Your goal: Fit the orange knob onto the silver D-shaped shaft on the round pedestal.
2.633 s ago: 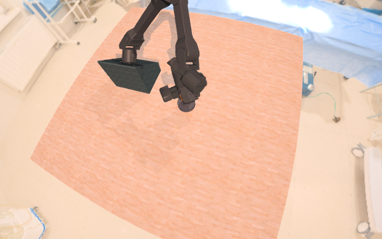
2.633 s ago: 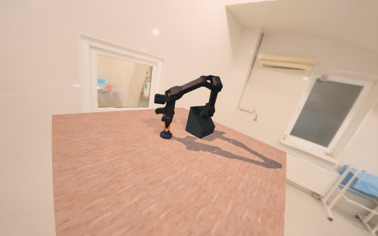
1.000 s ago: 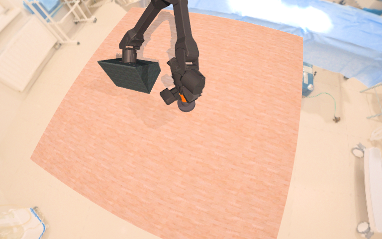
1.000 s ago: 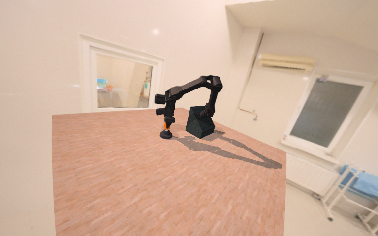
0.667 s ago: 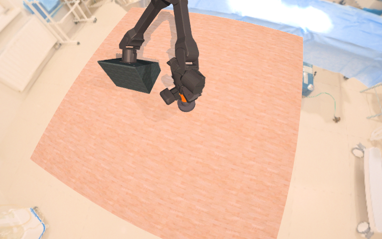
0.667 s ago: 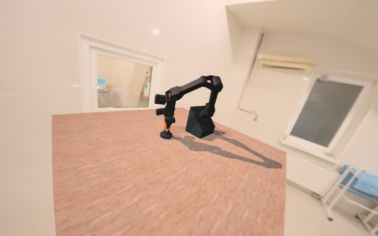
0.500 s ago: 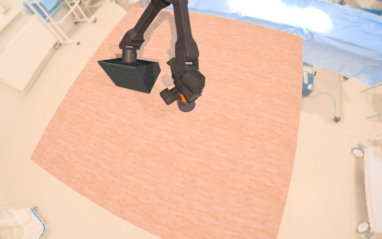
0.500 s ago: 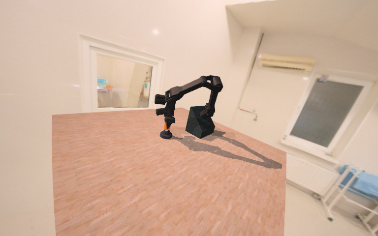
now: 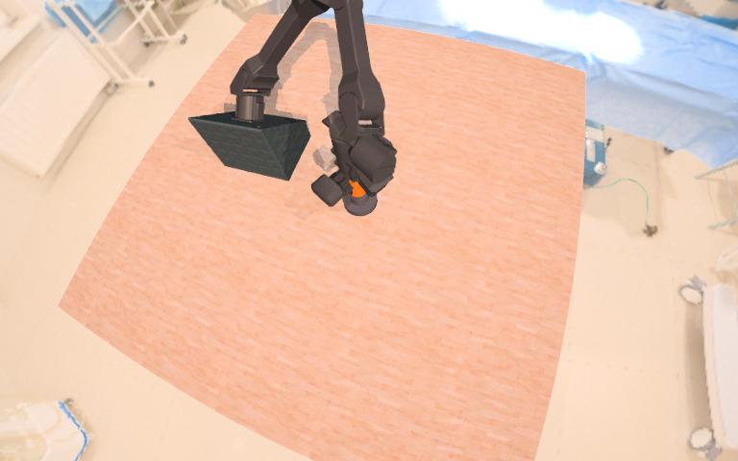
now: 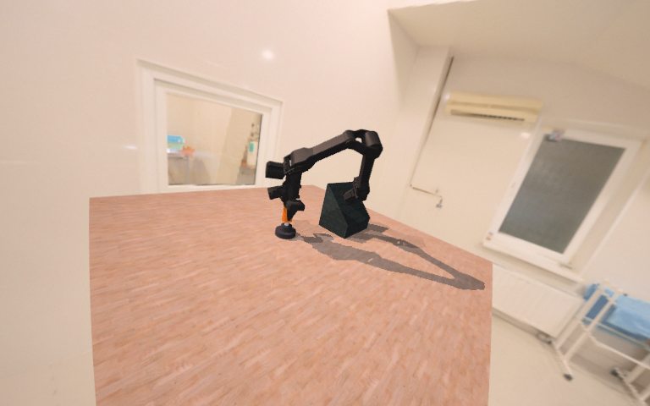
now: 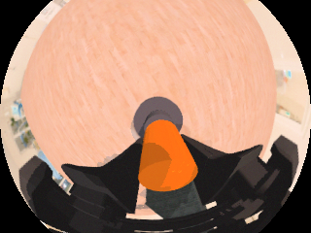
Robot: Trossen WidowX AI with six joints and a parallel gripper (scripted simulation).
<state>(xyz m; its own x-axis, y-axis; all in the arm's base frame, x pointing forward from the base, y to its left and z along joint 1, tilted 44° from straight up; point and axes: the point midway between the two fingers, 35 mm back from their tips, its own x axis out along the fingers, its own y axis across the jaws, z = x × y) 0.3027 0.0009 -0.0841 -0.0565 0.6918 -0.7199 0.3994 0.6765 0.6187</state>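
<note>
The orange knob is 30 mm above my gripper tip. The rest, counted from my gripper tip: pedestal 40 mm below.
</note>
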